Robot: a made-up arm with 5 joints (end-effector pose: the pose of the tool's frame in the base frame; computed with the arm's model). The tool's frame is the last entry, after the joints.
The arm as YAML. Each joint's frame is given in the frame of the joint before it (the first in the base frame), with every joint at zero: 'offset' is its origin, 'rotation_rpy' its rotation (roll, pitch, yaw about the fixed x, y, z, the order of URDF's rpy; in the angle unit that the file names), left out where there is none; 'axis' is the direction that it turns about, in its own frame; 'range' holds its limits. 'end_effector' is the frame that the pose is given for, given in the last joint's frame.
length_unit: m
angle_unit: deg
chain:
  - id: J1
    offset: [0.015, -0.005, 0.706]
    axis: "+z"
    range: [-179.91, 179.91]
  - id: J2
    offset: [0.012, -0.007, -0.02]
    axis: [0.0, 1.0, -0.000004]
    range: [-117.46, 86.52]
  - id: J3
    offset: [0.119, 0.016, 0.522]
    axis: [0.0, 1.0, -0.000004]
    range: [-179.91, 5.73]
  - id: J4
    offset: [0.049, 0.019, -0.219]
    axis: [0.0, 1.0, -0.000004]
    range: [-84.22, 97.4]
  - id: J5
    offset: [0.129, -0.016, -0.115]
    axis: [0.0, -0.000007, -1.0]
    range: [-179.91, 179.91]
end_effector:
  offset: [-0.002, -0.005, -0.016]
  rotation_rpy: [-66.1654, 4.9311, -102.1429]
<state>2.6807 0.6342 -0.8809 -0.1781 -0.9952</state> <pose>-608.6 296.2 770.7 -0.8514 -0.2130 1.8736</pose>
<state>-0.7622 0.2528 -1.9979 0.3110 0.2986</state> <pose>463.0 -421.8 1354.5 0.3075 0.5167 -2.3114</pose>
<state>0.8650 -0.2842 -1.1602 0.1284 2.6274</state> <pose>236.9 282.1 1332.6 -2.4853 0.3138 2.4269</pose>
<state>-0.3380 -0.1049 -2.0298 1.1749 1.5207</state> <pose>409.2 -129.0 1402.4 -1.4119 1.0250 2.4892</pose>
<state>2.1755 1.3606 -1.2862 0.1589 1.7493</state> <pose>-378.5 538.3 300.3 -1.0659 -0.1297 -1.3585</pose>
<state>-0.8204 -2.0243 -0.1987 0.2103 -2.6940</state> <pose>-180.5 227.7 912.4 3.0704 -0.6293 0.9792</pose>
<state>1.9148 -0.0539 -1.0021 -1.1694 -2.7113</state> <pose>-114.6 310.2 1333.7 2.8300 -0.5536 -2.4433</pose>
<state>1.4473 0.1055 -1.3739 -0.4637 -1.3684</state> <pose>69.7 509.0 1326.9 0.6203 -1.1530 -0.2759</pose>
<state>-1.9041 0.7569 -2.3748 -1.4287 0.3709</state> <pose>-160.9 -537.8 1185.3 1.9075 -0.0336 -2.8873</pose>
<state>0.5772 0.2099 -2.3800 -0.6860 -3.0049</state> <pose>258.1 173.2 1498.5 2.2591 -0.1793 2.4603</pose>
